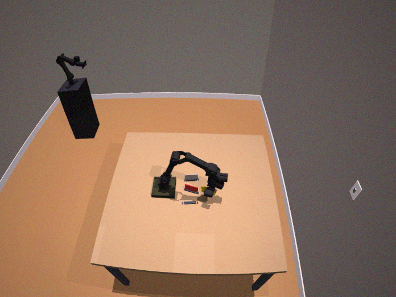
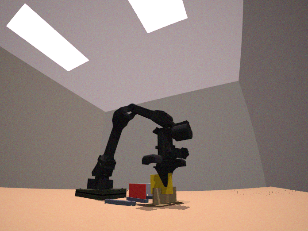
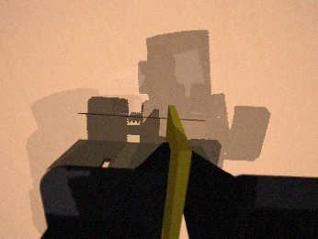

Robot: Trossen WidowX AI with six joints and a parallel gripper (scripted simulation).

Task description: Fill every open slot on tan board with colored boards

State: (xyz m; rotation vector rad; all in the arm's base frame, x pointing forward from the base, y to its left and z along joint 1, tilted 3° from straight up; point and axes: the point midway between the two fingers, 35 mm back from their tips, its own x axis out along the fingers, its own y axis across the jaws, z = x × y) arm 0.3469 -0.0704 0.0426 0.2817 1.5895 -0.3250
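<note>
Now: the yellow board 2 cm behind my gripper tip and 1 cm to the left of it. Round my gripper tip: red board (14 cm behind, 6 cm to the left, 3 cm below); grey board (14 cm behind, 16 cm to the left, 3 cm below); tan board (2 cm behind, 3 cm to the left, 4 cm below).
</note>
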